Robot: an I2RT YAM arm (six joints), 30 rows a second.
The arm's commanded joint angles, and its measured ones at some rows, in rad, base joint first. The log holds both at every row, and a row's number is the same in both.
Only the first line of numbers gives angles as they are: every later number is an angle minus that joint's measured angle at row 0.
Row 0, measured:
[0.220, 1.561, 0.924, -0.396, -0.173, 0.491]
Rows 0 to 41, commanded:
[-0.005, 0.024, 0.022, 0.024, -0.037, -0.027]
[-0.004, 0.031, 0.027, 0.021, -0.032, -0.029]
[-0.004, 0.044, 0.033, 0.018, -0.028, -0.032]
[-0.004, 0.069, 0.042, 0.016, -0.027, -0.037]
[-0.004, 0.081, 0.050, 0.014, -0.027, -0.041]
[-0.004, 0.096, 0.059, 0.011, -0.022, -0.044]
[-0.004, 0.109, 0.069, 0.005, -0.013, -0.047]
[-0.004, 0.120, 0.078, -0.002, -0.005, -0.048]
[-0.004, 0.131, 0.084, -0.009, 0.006, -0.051]
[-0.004, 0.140, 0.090, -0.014, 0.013, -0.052]
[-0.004, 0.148, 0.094, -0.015, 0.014, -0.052]
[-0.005, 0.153, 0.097, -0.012, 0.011, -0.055]
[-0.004, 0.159, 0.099, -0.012, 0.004, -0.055]
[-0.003, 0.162, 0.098, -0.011, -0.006, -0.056]
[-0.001, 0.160, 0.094, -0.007, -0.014, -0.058]
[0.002, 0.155, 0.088, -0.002, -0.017, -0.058]
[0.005, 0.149, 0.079, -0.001, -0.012, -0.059]
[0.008, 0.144, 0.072, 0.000, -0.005, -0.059]
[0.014, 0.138, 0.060, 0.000, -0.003, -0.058]
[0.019, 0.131, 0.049, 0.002, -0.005, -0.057]
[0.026, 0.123, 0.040, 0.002, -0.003, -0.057]
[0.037, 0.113, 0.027, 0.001, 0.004, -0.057]
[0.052, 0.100, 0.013, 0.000, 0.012, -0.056]
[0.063, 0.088, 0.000, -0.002, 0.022, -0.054]
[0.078, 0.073, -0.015, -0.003, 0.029, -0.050]
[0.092, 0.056, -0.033, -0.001, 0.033, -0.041]
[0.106, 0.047, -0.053, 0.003, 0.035, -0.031]
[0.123, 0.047, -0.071, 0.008, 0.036, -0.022]
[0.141, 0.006, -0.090, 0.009, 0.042, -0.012]
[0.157, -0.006, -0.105, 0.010, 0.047, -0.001]
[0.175, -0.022, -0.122, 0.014, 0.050, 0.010]
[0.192, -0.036, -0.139, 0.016, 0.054, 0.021]
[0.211, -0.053, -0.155, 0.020, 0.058, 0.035]
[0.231, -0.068, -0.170, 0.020, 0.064, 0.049]
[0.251, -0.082, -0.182, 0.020, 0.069, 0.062]
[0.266, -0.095, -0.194, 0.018, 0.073, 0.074]
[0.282, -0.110, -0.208, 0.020, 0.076, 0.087]
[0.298, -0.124, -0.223, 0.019, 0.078, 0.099]
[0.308, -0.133, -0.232, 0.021, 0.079, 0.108]
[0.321, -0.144, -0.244, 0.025, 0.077, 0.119]
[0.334, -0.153, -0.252, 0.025, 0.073, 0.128]
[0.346, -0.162, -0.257, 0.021, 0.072, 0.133]
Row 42, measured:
[0.317, -0.146, -0.228, 0.048, 0.058, 0.086]
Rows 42 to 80, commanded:
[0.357, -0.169, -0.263, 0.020, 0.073, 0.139]
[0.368, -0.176, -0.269, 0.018, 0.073, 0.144]
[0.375, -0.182, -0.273, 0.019, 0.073, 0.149]
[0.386, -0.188, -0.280, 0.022, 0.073, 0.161]
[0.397, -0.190, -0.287, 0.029, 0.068, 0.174]
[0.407, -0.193, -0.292, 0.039, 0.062, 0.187]
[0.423, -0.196, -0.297, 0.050, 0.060, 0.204]
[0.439, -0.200, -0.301, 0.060, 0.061, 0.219]
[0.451, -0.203, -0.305, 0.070, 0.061, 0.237]
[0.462, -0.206, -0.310, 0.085, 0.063, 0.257]
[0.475, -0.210, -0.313, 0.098, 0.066, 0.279]
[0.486, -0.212, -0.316, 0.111, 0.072, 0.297]
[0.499, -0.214, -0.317, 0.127, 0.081, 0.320]
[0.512, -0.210, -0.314, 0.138, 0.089, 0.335]
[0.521, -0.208, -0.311, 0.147, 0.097, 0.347]
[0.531, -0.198, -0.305, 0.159, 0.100, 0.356]
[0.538, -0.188, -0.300, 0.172, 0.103, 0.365]
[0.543, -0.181, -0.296, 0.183, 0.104, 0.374]
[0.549, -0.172, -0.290, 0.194, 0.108, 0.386]
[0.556, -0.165, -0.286, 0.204, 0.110, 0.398]
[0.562, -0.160, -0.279, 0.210, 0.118, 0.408]
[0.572, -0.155, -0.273, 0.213, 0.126, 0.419]
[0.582, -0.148, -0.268, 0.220, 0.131, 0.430]
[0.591, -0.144, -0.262, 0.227, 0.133, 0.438]
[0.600, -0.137, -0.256, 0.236, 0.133, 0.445]
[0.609, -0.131, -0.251, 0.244, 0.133, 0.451]
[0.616, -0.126, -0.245, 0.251, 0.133, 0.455]
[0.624, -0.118, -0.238, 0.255, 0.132, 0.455]
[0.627, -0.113, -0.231, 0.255, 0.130, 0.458]
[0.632, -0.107, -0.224, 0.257, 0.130, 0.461]
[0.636, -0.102, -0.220, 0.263, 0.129, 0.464]
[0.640, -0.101, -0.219, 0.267, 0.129, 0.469]
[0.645, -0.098, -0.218, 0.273, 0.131, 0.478]
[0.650, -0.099, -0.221, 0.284, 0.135, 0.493]
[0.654, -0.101, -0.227, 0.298, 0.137, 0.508]
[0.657, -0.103, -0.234, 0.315, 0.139, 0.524]
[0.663, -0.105, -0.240, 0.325, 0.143, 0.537]
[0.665, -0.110, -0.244, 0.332, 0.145, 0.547]
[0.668, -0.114, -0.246, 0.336, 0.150, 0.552]
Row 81, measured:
[0.657, -0.103, -0.238, 0.283, 0.118, 0.503]
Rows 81 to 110, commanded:
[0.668, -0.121, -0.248, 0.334, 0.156, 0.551]
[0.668, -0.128, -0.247, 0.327, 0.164, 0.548]
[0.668, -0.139, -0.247, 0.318, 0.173, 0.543]
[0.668, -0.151, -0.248, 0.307, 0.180, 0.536]
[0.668, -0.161, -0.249, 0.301, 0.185, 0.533]
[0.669, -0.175, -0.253, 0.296, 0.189, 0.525]
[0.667, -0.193, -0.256, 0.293, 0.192, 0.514]
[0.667, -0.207, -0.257, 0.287, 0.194, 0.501]
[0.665, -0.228, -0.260, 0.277, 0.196, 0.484]
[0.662, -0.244, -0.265, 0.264, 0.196, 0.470]
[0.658, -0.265, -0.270, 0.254, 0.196, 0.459]
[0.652, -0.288, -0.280, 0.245, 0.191, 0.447]
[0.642, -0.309, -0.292, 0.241, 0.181, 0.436]
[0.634, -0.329, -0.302, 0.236, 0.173, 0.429]
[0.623, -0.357, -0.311, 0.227, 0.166, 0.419]
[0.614, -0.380, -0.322, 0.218, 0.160, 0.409]
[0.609, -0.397, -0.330, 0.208, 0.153, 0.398]
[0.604, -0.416, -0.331, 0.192, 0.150, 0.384]
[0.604, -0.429, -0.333, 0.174, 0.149, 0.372]
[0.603, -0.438, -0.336, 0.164, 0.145, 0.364]
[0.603, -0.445, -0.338, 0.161, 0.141, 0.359]
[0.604, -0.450, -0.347, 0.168, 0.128, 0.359]
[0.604, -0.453, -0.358, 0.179, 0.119, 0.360]
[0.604, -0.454, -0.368, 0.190, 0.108, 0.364]
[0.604, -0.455, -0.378, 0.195, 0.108, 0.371]
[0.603, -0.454, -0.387, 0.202, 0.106, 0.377]
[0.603, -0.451, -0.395, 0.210, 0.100, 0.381]
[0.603, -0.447, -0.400, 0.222, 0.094, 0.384]
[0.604, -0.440, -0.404, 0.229, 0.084, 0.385]
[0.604, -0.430, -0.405, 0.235, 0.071, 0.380]
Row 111, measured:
[0.605, -0.443, -0.399, 0.199, 0.103, 0.387]
